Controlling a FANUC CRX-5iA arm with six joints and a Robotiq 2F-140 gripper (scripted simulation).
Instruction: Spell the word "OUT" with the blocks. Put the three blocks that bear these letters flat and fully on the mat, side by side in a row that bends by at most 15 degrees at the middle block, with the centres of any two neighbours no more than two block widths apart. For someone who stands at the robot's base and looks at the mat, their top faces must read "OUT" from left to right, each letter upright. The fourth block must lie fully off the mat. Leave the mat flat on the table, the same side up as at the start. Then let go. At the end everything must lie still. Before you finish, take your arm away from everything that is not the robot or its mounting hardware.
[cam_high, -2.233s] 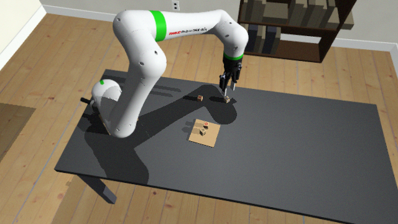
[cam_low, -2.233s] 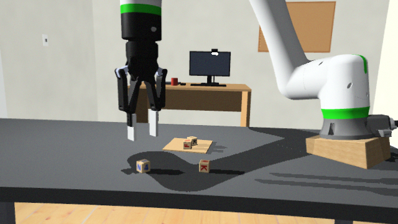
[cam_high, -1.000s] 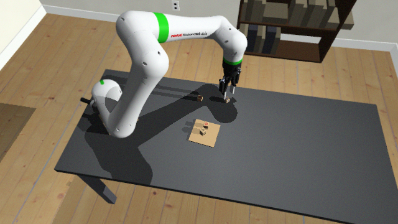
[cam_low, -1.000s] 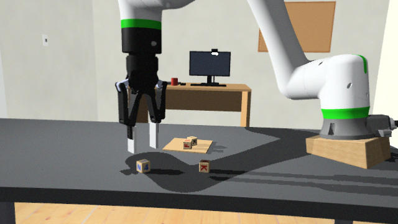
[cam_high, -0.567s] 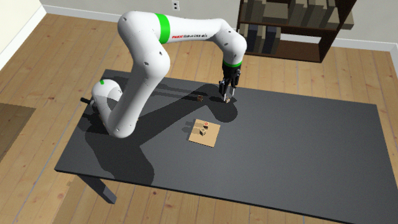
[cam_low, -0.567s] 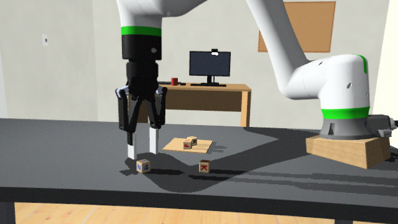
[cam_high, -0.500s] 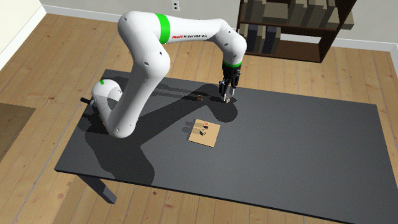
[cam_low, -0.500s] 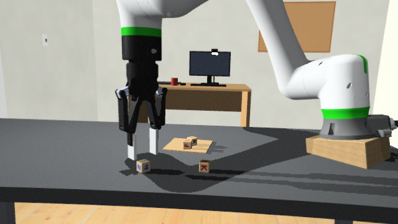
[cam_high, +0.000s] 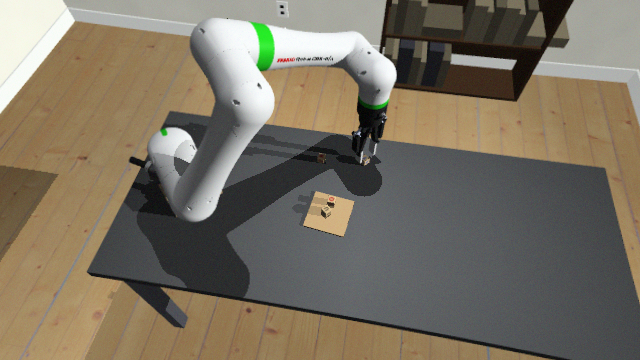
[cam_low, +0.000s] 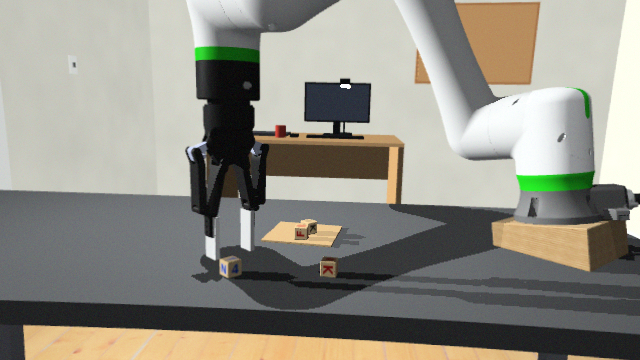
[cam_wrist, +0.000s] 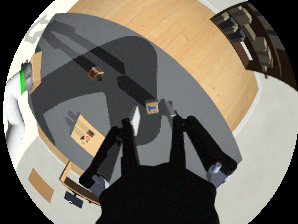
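Now: hand 5 cm past the tan mat, 25 cm to the left of it and 6 cm above it.
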